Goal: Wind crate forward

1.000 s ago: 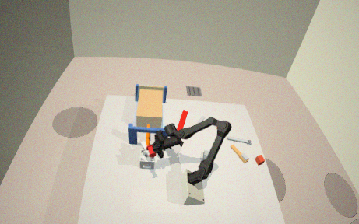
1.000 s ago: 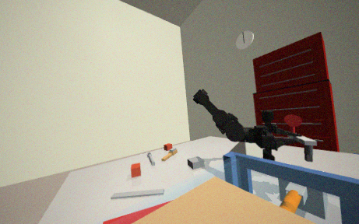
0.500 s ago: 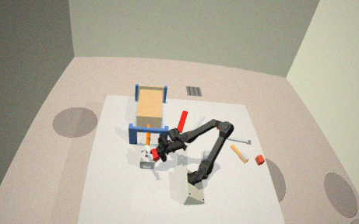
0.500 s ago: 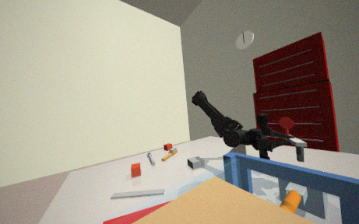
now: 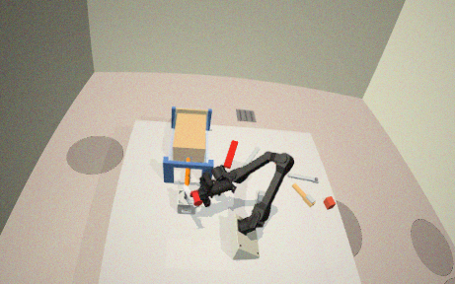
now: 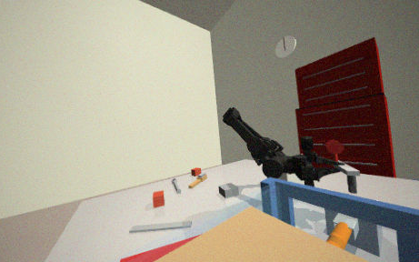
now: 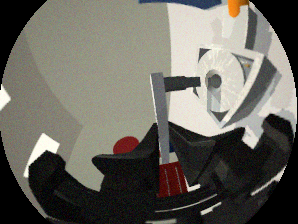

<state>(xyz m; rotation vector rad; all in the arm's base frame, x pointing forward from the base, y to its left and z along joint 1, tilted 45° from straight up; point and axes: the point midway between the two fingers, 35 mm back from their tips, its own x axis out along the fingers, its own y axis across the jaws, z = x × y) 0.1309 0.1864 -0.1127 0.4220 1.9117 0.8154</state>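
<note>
The red knob is 40 mm behind my gripper tip, 30 mm to the right of it and 40 mm above it. Also, from my gripper tip: blue frame 210 mm ahead, 30 mm to the left, 60 mm below; grey winch 30 mm ahead, 10 mm to the left, 130 mm below; winch handle 10 mm behind, 10 mm to the right, 10 mm above.
</note>
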